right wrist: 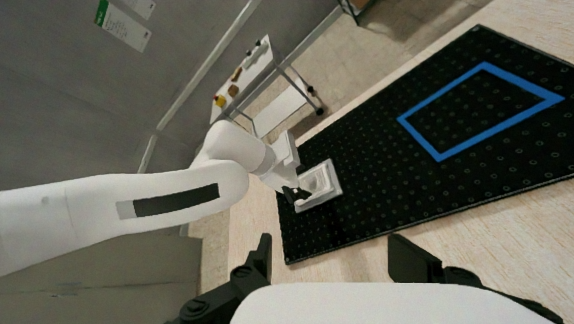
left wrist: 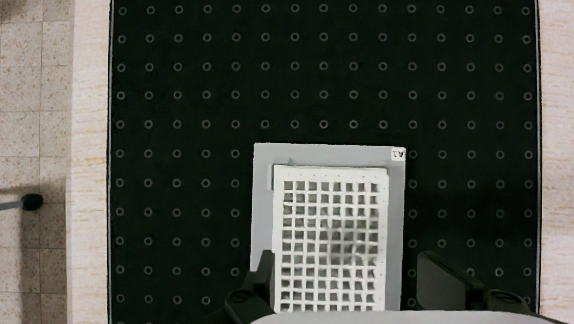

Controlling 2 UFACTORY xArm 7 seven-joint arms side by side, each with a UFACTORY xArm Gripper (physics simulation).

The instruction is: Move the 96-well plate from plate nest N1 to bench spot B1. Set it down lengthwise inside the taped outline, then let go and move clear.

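Places are measured from the left arm's base along level axes (x ahead, y left, z up), in metres.
Pixels of known places: left gripper, fingertip midpoint: (right wrist: 304,182) (left wrist: 345,275); right gripper, fingertip midpoint: (right wrist: 329,253).
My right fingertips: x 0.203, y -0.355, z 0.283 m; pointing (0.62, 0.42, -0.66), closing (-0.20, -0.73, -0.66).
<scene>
Ahead of a thing's pixels: the offset from my right fingertips to its middle. "pt": to the spot under its first point. Level surfaces: height alone.
The white 96-well plate @(0.259 m ahead, 0.151 m left, 0.317 m down) (left wrist: 330,240) (right wrist: 318,179) sits in the grey plate nest @(pt 0.204 m ahead, 0.137 m left, 0.324 m down) (left wrist: 395,225) (right wrist: 334,172), its long side running up and down in the left wrist view. My left gripper (left wrist: 345,275) (right wrist: 304,182) is open at the plate's near part. Its left finger is close beside the plate's left edge, and its right finger stands apart, beyond the nest's right edge. Whether the left finger touches the plate I cannot tell. My right gripper (right wrist: 329,253) is open and empty, away from the plate. The blue taped outline @(pt 0.161 m ahead, 0.252 m right, 0.335 m down) (right wrist: 500,127) lies on the black board at the upper right of the right wrist view.
The black perforated board @(0.335 m down) (left wrist: 190,110) (right wrist: 375,200) lies on the pale wooden bench @(0.348 m down) (left wrist: 557,150) (right wrist: 520,215). The white left arm (right wrist: 170,200) reaches in from the left of the right wrist view. A cart (right wrist: 269,47) with small items stands behind the bench.
</scene>
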